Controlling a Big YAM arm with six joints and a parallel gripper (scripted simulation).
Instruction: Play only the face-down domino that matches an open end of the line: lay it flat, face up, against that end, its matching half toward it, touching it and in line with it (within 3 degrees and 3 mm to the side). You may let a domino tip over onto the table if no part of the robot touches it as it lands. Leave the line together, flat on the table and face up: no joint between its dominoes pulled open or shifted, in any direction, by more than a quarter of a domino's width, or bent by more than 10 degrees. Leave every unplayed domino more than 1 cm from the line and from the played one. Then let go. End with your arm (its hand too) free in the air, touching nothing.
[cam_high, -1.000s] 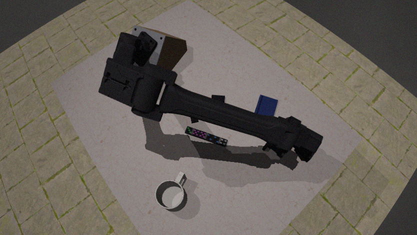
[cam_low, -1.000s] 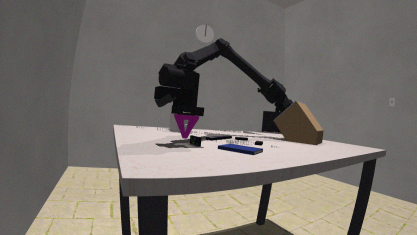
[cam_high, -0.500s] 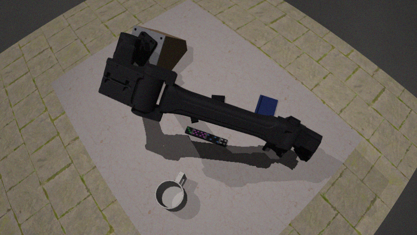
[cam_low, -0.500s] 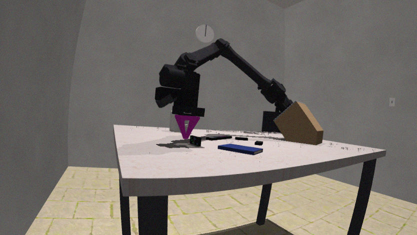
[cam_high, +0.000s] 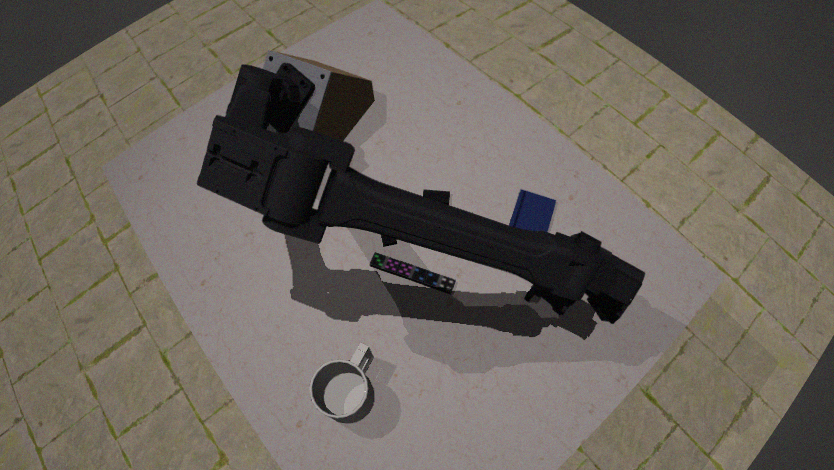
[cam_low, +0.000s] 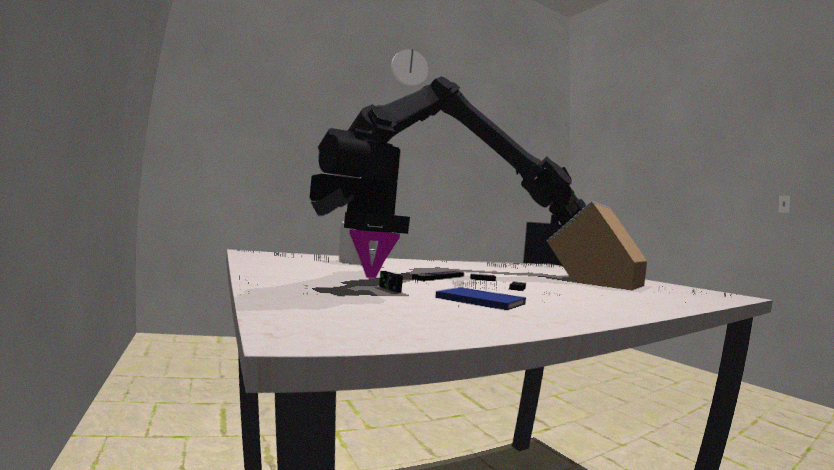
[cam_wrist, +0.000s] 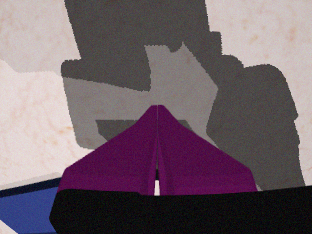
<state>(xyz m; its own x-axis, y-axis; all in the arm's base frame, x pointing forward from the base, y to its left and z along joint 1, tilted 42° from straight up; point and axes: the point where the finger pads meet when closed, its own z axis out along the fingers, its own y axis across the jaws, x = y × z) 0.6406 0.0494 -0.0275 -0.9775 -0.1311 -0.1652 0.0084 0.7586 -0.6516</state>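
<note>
Now: hand 40 mm past the domino and 10 mm above it. The rest, counted from my hand: blue book (130 mm behind, 120 mm to the left, 20 mm below); mug (370 mm to the right, 160 mm behind, 20 mm above).
</note>
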